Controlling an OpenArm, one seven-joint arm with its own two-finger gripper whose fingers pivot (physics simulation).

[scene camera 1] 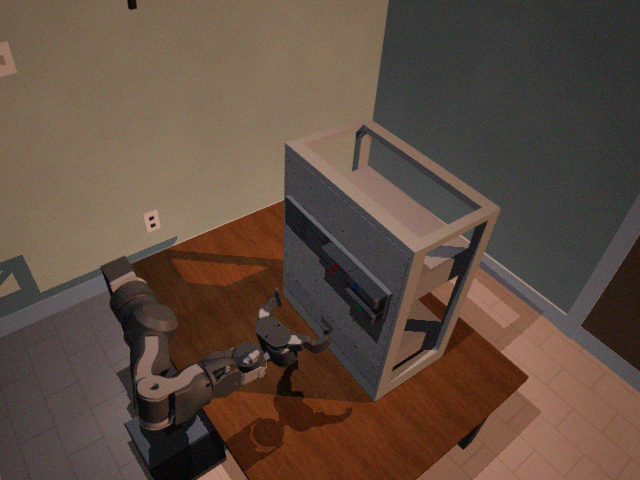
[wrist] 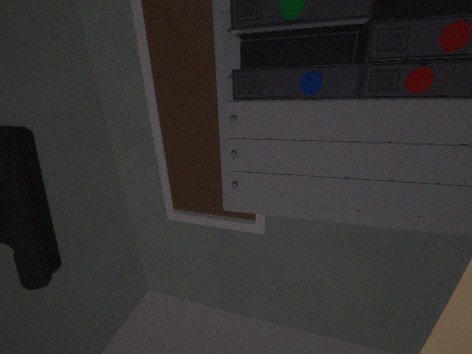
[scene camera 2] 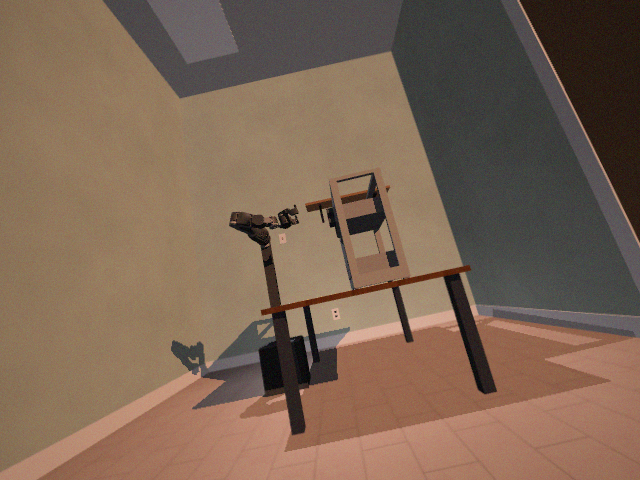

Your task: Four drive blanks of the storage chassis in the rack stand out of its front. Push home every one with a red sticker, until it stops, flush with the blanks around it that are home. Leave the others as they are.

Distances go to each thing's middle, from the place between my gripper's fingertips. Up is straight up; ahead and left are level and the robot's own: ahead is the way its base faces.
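Labels:
The blue-stickered blank [wrist: 341, 81] has my hand 23 cm short of it, 4 cm above it and 1 cm to the left of it. Going by their middles, that blank is the nearest to my hand of the things named here. As for the black base [scene camera 2: 285, 368], it's a long way behind my hand, and also far below it and far to the left of it.

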